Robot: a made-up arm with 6 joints. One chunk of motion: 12 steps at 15 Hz.
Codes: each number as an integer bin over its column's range. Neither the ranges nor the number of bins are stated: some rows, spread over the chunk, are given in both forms.
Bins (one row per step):
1: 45 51 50 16 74 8
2: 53 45 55 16 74 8
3: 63 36 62 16 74 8
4: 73 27 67 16 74 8
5: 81 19 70 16 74 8
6: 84 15 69 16 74 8
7: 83 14 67 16 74 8
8: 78 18 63 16 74 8
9: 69 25 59 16 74 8
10: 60 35 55 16 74 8
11: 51 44 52 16 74 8
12: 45 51 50 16 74 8
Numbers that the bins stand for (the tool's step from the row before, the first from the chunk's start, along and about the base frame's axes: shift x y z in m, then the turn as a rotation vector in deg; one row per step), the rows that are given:
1: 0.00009 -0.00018 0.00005 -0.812 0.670 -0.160
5: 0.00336 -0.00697 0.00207 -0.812 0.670 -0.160
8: 0.00309 -0.00718 0.00136 -0.812 0.670 -0.160
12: 0.00009 -0.00018 0.00005 -0.812 0.670 -0.160
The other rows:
2: 0.00082 -0.00145 0.00056 -0.812 0.670 -0.160
3: 0.00173 -0.00336 0.00126 -0.812 0.670 -0.160
4: 0.00264 -0.00527 0.00177 -0.812 0.670 -0.160
6: 0.00364 -0.00782 0.00197 -0.812 0.670 -0.160
7: 0.00355 -0.00803 0.00177 -0.812 0.670 -0.160
9: 0.00227 -0.00570 0.00096 -0.812 0.670 -0.160
10: 0.00145 -0.00358 0.00056 -0.812 0.670 -0.160
11: 0.00064 -0.00167 0.00025 -0.812 0.670 -0.160

